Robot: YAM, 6 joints.
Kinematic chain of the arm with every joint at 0, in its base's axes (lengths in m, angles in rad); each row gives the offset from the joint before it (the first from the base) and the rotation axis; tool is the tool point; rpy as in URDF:
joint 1: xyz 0 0 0.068 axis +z
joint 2: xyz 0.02 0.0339 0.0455 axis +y
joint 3: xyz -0.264 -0.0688 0 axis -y
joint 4: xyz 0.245 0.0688 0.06 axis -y
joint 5: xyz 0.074 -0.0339 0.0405 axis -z
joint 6: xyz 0.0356 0 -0.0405 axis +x
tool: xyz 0 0 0 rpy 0 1.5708 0
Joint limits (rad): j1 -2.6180..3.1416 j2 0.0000..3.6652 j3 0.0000..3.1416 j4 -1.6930..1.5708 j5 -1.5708..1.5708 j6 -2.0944..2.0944
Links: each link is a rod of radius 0.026 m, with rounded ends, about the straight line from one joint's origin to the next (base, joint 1, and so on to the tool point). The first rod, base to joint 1, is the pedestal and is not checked.
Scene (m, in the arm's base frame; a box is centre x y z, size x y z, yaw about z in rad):
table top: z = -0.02
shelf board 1: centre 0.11 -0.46 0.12 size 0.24 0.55 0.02 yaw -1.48
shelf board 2: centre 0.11 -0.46 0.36 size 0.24 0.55 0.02 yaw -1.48
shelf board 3: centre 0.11 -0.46 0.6 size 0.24 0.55 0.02 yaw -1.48
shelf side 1: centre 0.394 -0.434 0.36 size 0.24 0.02 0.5 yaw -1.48
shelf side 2: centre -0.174 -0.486 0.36 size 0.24 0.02 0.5 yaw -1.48
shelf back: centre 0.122 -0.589 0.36 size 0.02 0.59 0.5 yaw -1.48
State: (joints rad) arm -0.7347 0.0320 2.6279 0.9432 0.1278 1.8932
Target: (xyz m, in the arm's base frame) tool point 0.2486 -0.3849 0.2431
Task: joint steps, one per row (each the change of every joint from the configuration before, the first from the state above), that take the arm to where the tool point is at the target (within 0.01 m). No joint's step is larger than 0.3 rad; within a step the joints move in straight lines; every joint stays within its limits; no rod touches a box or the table.
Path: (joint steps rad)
1: -0.0094 0.2474 -0.2972 -0.0893 0.0011 0.0000
2: -0.0093 0.2474 -0.2972 -0.0894 0.0011 0.0000
3: -0.0094 0.2474 -0.2971 -0.0893 0.0011 0.0000
4: -0.0093 0.2474 -0.2972 -0.0894 0.0011 0.0000
5: -0.0094 0.2473 -0.2972 -0.0893 0.0011 0.0000
6: -0.0093 0.2474 -0.2972 -0.0893 0.0011 0.0000
7: -0.0978 0.2183 0.2303 0.0492 0.0032 0.0000
8: -0.0978 0.2182 0.2302 0.0493 0.0031 0.0000

